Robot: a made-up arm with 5 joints. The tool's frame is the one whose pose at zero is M. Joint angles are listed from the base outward.
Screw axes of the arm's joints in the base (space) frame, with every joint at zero. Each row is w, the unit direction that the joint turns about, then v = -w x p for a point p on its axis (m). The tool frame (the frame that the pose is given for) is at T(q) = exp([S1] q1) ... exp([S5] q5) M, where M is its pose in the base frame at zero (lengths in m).
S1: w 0 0 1 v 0.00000 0.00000 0.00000
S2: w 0 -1 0 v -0.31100 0.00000 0.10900
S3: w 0 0 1 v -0.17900 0.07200 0.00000
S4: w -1 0 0 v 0.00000 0.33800 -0.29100
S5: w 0 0 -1 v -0.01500 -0.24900 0.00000
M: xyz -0.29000 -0.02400 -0.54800 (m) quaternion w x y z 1 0 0 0
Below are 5 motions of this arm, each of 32 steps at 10 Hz.
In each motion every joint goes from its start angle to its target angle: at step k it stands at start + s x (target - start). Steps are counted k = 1, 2, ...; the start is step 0. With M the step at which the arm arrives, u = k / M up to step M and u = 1 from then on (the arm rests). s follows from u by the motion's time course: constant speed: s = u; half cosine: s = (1 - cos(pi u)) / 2; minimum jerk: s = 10 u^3 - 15 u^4 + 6 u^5.
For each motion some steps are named. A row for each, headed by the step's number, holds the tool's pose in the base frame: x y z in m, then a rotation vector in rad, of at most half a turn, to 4 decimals.
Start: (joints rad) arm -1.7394 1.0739 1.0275 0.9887 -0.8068
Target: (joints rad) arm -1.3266 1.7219 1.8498 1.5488 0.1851
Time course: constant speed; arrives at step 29
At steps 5, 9, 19, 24, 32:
5: -0.4451 -0.2188 -0.3202 -2.0585 0.7639 -0.2029
9: -0.4340 -0.2525 -0.2404 -2.3083 0.6166 -0.1595
19: -0.3653 -0.2771 -0.0379 -2.8545 0.0782 0.0468
24: -0.3172 -0.2528 0.0543 -3.0540 -0.2698 0.2192
32: -0.2663 -0.2041 0.1331 2.9165 0.5987 -0.4115

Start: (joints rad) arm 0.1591 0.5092 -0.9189 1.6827 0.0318
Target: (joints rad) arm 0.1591 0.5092 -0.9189 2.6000 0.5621
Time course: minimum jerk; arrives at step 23
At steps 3, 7, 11, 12, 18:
3: -0.2705 -0.2659 -0.7281 -1.3283 0.2570 -0.9275
7: -0.3066 -0.2888 -0.7130 -1.4792 0.2647 -0.9832
11: -0.3735 -0.3257 -0.6693 -1.7821 0.2518 -1.0600
12: -0.3912 -0.3340 -0.6538 -1.8695 0.2414 -1.0732
18: -0.4657 -0.3594 -0.5636 -2.2932 0.1494 -1.0750

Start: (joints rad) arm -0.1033 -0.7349 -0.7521 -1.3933 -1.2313
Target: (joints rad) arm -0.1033 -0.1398 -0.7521 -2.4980 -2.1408
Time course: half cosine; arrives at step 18
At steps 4, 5, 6, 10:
4: 0.0297 -0.0002 -0.1405 0.7944 -0.7523 0.0851
5: 0.0235 -0.0141 -0.1166 0.7889 -0.8720 0.1310
6: 0.0125 -0.0308 -0.0897 0.7758 -1.0112 0.1826
10: -0.0893 -0.1167 0.0125 0.6193 -1.6680 0.3855

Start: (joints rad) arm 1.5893 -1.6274 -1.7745 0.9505 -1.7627
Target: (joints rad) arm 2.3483 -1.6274 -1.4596 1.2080 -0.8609
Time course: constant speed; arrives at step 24
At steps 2, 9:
2: 0.0626 -0.4691 -0.2196 -1.8866 1.8410 0.4207
9: 0.1572 -0.4317 -0.1770 -2.3426 1.4302 0.4212

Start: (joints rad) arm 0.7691 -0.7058 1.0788 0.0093 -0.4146
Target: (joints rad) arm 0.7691 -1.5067 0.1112 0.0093 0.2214
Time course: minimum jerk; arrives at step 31
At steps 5, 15, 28, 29, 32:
5: -0.0957 -0.4851 -0.3658 0.2877 0.8398 2.0964
15: -0.1781 -0.4272 -0.2267 -0.0245 1.1766 1.3532
28: -0.2298 -0.2838 -0.1222 -0.6468 1.3797 0.5458
29: -0.2301 -0.2822 -0.1217 -0.6543 1.3803 0.5382
32: -0.2303 -0.2814 -0.1215 -0.6577 1.3806 0.5348

